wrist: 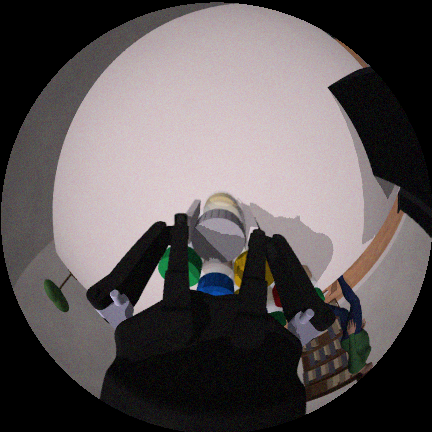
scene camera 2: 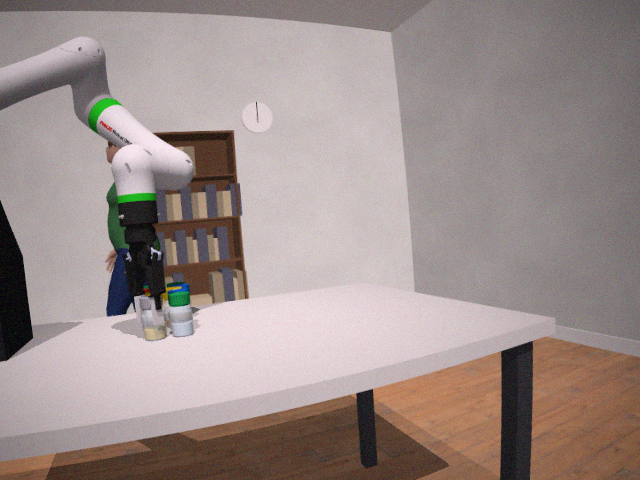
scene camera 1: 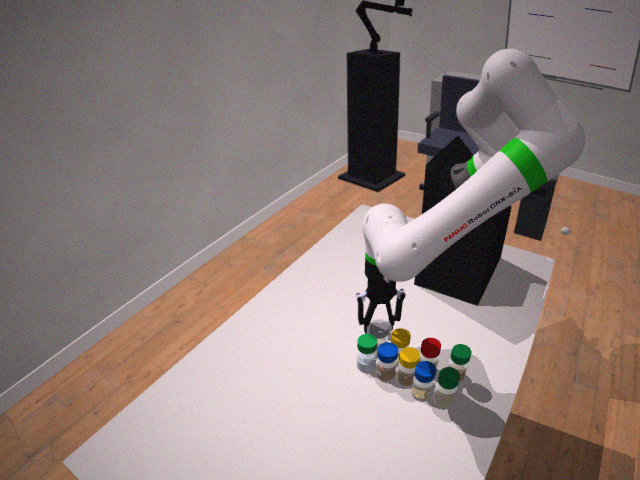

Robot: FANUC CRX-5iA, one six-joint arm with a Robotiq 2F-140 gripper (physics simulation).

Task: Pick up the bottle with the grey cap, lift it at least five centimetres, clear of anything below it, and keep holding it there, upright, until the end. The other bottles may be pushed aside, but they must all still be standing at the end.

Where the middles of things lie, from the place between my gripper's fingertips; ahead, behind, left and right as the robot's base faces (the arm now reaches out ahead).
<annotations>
My gripper is now 60 mm short of the blue-capped bottle (scene camera 1: 425, 371), 200 mm to the right of it and 10 mm below it.
</annotations>
